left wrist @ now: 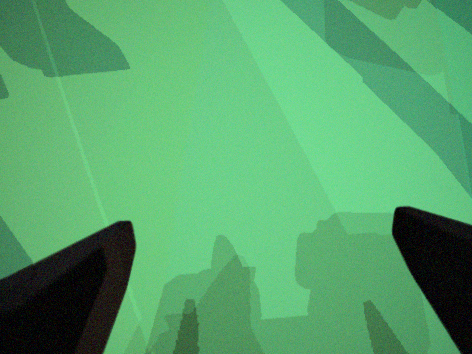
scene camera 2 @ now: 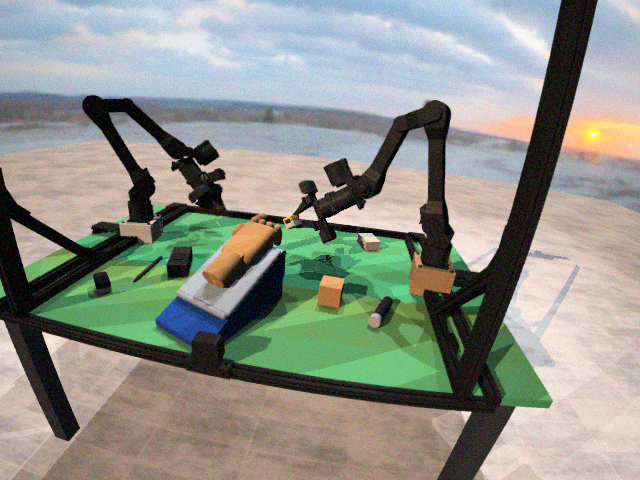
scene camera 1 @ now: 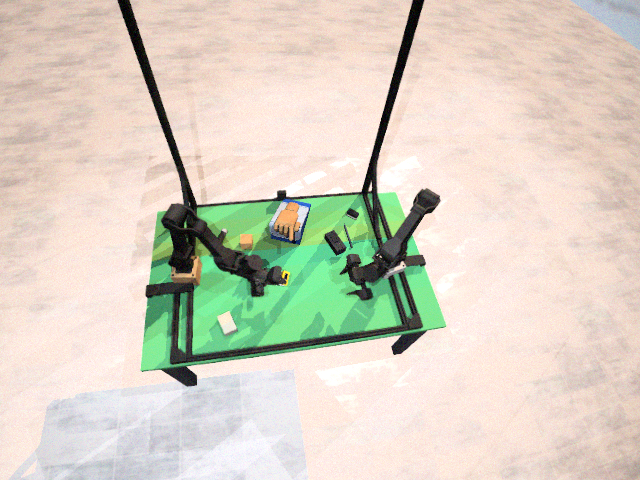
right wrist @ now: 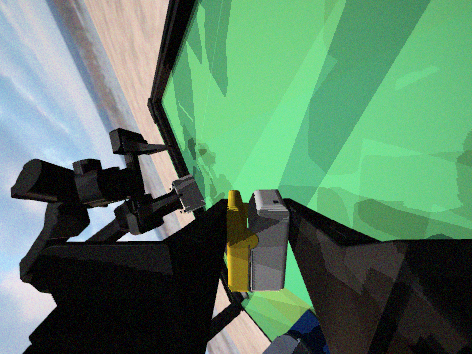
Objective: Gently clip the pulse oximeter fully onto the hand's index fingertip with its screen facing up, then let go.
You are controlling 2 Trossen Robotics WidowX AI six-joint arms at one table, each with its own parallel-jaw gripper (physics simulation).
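Places are measured from the left arm's base along level axes (x left, y back, z up), in centimetres.
Pixels of known places: left gripper, between the fingertips: (left wrist: 264, 227) (scene camera 2: 222, 213) (scene camera 1: 343, 284) (right wrist: 176, 170); right gripper, between the fingertips: (scene camera 2: 294, 222) (scene camera 1: 283, 283) (right wrist: 255, 205); left arm's base, origin of its link: (scene camera 2: 141, 219); right arm's base, origin of its link: (scene camera 2: 434, 262) (scene camera 1: 184, 266).
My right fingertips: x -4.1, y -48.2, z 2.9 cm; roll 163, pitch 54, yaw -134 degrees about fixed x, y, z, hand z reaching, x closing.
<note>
Ahead of a thing's pixels: the offset from my right fingertips to its top centre.
The pulse oximeter @(dx -1.8, dy +0.5, dz +3.4 cm) (scene camera 1: 285, 277) (scene camera 2: 291, 221) (right wrist: 270, 250) has a yellow half and a grey half. My right gripper (scene camera 1: 282, 279) (scene camera 2: 295, 216) (right wrist: 255, 205) is shut on it and holds it above the table, apart from the hand. In scene camera 2 the yellow half is uppermost. The orange hand (scene camera 1: 287, 215) (scene camera 2: 249, 240) lies on a blue and white wedge (scene camera 1: 305, 217) (scene camera 2: 253, 302), and its index finger (scene camera 1: 291, 234) reaches out past the curled fingers. My left gripper (scene camera 1: 345, 282) (left wrist: 264, 227) is open and empty above the table; its fingertips are hard to see in scene camera 2.
An orange cube @(dx -28.3, dy -8.2, dz -3.8 cm) (scene camera 1: 246, 241) (scene camera 2: 330, 291) and a dark cylinder @(dx -34.3, dy -18.8, dz -6.1 cm) (scene camera 2: 382, 310) lie beside the wedge. A black box @(dx -15.1, dy +30.0, dz -5.3 cm) (scene camera 1: 334, 242) (scene camera 2: 179, 261), a pen @(dx -17.8, dy +38.0, dz -7.9 cm) (scene camera 1: 347, 235) (scene camera 2: 147, 268) and a small dark block @(dx -27.9, dy +45.0, dz -5.6 cm) (scene camera 1: 352, 213) (scene camera 2: 102, 282) lie on its other side. A white block @(dx +5.7, dy -25.4, dz -5.8 cm) (scene camera 1: 226, 322) (scene camera 2: 369, 241) lies farther off.
</note>
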